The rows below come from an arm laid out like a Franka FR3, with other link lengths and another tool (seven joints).
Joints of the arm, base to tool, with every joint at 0 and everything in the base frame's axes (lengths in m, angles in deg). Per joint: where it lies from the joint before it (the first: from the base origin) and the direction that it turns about. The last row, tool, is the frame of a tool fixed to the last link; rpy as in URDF.
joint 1: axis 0 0 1 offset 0.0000 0.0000 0.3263
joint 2: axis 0 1 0 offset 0.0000 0.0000 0.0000
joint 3: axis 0 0 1 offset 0.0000 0.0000 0.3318
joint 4: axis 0 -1 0 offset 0.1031 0.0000 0.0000
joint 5: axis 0 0 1 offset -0.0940 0.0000 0.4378
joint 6: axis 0 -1 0 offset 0.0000 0.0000 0.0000
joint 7: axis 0 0 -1 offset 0.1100 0.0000 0.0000
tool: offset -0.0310 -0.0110 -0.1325 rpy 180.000 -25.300 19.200
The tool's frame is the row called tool.
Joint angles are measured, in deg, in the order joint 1, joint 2, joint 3, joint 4, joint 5, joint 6, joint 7. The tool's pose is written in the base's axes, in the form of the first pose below.
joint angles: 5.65 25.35 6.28 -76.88 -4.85 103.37 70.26
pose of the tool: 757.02 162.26 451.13; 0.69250 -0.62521 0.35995; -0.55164 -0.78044 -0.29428; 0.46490 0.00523 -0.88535
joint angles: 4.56 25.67 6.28 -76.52 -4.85 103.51 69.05
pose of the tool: 761.38 147.40 450.44; 0.69243 -0.62376 0.36258; -0.55060 -0.78161 -0.29314; 0.46625 0.00334 -0.88465
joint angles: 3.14 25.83 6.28 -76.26 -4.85 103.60 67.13
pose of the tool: 765.26 127.67 450.88; 0.69606 -0.61707 0.36705; -0.54455 -0.78690 -0.29026; 0.46794 0.00216 -0.88376
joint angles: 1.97 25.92 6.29 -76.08 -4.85 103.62 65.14
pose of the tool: 767.64 111.21 451.40; 0.70337 -0.60576 0.37191; -0.53422 -0.79564 -0.28560; 0.46891 0.00220 -0.88324
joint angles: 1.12 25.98 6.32 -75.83 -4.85 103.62 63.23
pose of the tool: 769.21 99.22 452.96; 0.71218 -0.59077 0.37920; -0.52074 -0.80684 -0.27900; 0.47078 0.00123 -0.88225
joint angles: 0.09 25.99 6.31 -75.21 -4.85 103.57 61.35
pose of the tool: 771.53 84.24 458.56; 0.71530 -0.57933 0.39079; -0.51049 -0.81508 -0.27394; 0.47723 -0.00354 -0.87877
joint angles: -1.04 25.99 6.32 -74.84 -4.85 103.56 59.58
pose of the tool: 773.20 68.18 462.02; 0.71829 -0.57034 0.39845; -0.50219 -0.82138 -0.27042; 0.48151 -0.00586 -0.87642
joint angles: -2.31 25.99 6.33 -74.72 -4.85 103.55 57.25
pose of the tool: 773.98 49.99 463.13; 0.72711 -0.55507 0.40399; -0.48789 -0.83179 -0.26475; 0.48299 -0.00460 -0.87562
